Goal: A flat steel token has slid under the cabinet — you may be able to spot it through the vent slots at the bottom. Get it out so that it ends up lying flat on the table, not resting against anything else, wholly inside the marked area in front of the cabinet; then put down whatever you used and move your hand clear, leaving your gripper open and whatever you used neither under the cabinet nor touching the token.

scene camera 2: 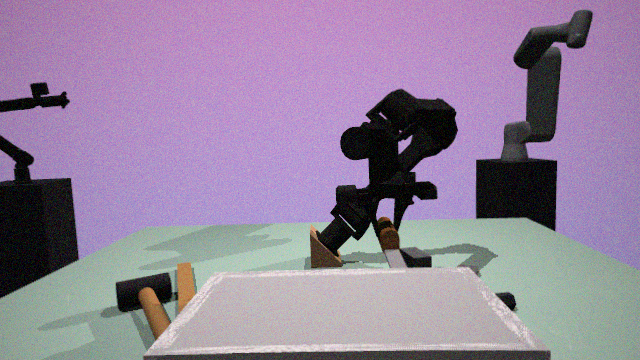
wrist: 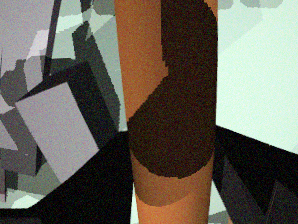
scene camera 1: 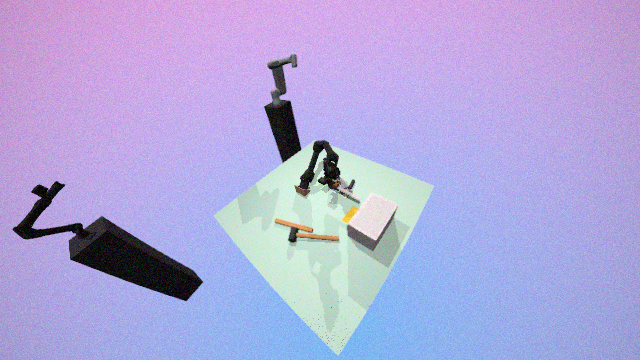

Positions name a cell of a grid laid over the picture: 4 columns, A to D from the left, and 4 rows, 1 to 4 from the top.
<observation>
I see my gripper (scene camera 2: C3), a black-headed mallet (scene camera 2: A4), a grey block (wrist: A3) and a white cabinet (scene camera 2: C4).
My gripper also shows in the wrist view (wrist: C3). The white cabinet shows as well in scene camera 1 (scene camera 1: C3). The wrist view misses the black-headed mallet: it is out of frame.
</observation>
